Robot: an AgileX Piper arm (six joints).
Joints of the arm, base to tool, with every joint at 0 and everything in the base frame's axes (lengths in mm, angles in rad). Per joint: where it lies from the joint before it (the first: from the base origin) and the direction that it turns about. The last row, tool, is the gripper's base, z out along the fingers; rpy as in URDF.
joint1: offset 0 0 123 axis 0 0 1
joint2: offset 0 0 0 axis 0 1 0
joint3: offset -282.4 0 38.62 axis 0 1 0
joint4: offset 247.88 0 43.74 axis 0.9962 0 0.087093
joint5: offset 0 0 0 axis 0 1 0
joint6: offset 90.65 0 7.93 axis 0.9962 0 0.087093
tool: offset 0 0 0 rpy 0 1.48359 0
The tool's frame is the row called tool.
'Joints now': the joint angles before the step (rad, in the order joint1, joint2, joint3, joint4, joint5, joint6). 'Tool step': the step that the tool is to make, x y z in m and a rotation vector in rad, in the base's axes. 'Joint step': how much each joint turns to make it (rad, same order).
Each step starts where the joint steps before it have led.
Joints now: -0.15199 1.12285 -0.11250 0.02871 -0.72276 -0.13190
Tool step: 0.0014 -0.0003 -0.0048 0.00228 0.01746 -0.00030
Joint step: -0.00061 0.03087 0.00421 -0.00088 -0.01747 0.00053
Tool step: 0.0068 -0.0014 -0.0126 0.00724 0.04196 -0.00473
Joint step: 0.00056 0.10174 -0.00015 0.00527 -0.05905 -0.00051
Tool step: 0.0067 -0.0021 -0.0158 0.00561 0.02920 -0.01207
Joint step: -0.00033 0.13260 0.00478 0.01098 -0.10774 0.00019
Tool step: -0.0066 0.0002 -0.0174 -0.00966 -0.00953 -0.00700
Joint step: 0.00015 0.13800 0.05823 0.00478 -0.20734 -0.00015
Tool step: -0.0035 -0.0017 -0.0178 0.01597 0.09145 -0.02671
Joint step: 0.00034 0.09794 0.01579 0.02709 -0.02095 -0.00003
